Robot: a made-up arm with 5 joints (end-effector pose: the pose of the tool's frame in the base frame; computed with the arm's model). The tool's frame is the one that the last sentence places.
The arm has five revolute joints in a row. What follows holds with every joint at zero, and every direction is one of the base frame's. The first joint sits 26.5 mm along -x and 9.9 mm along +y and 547.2 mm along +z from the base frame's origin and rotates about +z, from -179.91 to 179.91 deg. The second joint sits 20.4 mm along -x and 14.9 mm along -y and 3.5 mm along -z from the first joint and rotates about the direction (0, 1, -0.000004), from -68.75 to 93.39 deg. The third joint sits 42.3 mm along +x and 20.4 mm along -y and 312.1 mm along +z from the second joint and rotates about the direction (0, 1, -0.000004), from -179.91 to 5.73 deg. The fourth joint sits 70.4 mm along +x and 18.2 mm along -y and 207.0 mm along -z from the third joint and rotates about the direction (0, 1, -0.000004), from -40.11 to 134.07 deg. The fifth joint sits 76.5 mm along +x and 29.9 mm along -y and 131.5 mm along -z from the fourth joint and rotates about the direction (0, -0.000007, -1), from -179.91 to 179.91 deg. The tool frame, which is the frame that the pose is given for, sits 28.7 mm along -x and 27.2 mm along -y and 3.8 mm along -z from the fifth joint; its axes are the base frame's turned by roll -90.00, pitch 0.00 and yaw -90.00 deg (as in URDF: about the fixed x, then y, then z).
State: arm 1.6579 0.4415 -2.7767 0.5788 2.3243
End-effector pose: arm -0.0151 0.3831 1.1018 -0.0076 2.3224 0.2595
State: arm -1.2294 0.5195 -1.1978 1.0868 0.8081
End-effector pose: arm 0.0093 -0.3341 0.5378 -0.2250 -2.1753 1.5157
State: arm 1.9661 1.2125 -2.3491 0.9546 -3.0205
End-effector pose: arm -0.2158 0.6191 0.4769 -0.3370 2.2725 -1.9008
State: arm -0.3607 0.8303 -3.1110 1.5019 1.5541
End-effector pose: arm 0.4026 -0.2109 0.8493 1.0782 1.7054 -1.9944
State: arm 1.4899 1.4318 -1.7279 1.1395 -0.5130
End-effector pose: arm 0.1237 0.3633 0.2292 -2.3454 -0.1387 0.5767
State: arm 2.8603 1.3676 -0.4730 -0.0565 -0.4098
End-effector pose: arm -0.1053 0.1574 0.2449 -1.9556 -1.7301 1.0325
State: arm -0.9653 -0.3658 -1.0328 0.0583 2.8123
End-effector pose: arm 0.0913 -0.2453 0.9456 -2.8148 -0.9390 0.5729
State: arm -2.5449 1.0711 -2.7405 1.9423 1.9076
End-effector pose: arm -0.4621 -0.2288 0.6000 -1.4299 -0.3879 0.0107
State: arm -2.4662 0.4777 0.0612 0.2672 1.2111
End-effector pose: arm -0.1034 0.0330 0.4644 -1.2050 -1.3760 0.1107
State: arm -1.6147 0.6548 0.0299 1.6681 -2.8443
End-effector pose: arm -0.0901 0.0608 0.5766 0.7818 0.2647 0.0749
